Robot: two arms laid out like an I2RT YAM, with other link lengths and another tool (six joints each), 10 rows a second.
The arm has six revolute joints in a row. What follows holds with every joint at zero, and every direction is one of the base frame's. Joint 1 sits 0.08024 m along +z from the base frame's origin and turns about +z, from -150.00 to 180.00 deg. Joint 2 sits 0.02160 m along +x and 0.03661 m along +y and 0.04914 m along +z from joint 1 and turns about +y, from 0.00 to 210.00 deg. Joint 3 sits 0.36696 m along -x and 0.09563 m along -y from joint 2 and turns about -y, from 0.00 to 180.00 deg. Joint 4 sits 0.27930 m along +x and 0.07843 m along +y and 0.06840 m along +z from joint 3 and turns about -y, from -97.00 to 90.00 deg. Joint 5 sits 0.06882 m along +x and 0.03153 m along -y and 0.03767 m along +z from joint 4 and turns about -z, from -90.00 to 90.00 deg. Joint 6 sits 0.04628 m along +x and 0.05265 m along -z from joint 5 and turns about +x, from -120.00 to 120.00 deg. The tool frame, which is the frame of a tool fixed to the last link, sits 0.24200 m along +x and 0.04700 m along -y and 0.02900 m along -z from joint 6; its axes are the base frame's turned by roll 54.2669, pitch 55.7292 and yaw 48.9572 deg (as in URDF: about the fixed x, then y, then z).
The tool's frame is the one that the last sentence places.
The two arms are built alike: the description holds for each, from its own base.
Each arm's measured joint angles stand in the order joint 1, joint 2, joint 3, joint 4, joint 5, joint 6.
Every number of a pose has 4 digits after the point. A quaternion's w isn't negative.
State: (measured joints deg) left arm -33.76 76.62 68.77 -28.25 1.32 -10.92; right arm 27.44 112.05 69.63 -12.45 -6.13 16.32
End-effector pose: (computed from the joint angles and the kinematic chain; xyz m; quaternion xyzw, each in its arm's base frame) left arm 0.3681 -0.3307 0.2784 0.3600 0.7071 -0.1495 0.5900; right arm 0.5166 0.2479 0.0054 0.1558 0.8874 0.1905 0.3898
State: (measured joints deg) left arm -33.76 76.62 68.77 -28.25 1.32 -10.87; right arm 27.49 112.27 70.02 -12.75 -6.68 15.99
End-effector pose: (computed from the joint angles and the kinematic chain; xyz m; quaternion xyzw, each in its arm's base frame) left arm 0.3681 -0.3307 0.2784 0.3604 0.7069 -0.1493 0.5900; right arm 0.5162 0.2511 0.0053 0.1519 0.8886 0.1938 0.3869
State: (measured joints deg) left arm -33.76 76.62 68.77 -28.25 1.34 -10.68; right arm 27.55 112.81 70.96 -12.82 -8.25 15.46
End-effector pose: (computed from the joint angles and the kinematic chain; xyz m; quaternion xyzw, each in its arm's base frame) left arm 0.3680 -0.3307 0.2783 0.3619 0.7062 -0.1490 0.5900; right arm 0.5181 0.2613 0.0069 0.1448 0.8889 0.2066 0.3824
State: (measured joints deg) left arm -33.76 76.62 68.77 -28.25 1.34 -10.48; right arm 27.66 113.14 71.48 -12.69 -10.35 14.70
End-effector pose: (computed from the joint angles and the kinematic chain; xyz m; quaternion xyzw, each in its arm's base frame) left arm 0.3680 -0.3306 0.2781 0.3634 0.7055 -0.1485 0.5900; right arm 0.5168 0.2734 0.0083 0.1345 0.8894 0.2231 0.3756
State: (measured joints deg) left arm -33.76 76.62 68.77 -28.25 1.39 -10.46; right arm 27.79 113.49 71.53 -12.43 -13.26 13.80
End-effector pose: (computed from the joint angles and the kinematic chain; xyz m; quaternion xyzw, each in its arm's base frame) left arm 0.3678 -0.3307 0.2781 0.3637 0.7054 -0.1489 0.5899; right arm 0.5106 0.2875 0.0071 0.1218 0.8912 0.2437 0.3628
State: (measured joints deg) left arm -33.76 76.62 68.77 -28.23 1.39 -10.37; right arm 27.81 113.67 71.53 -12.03 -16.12 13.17
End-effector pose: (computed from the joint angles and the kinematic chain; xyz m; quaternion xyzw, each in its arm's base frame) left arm 0.3678 -0.3307 0.2782 0.3643 0.7050 -0.1487 0.5901; right arm 0.5050 0.3006 0.0081 0.1120 0.8910 0.2648 0.3514
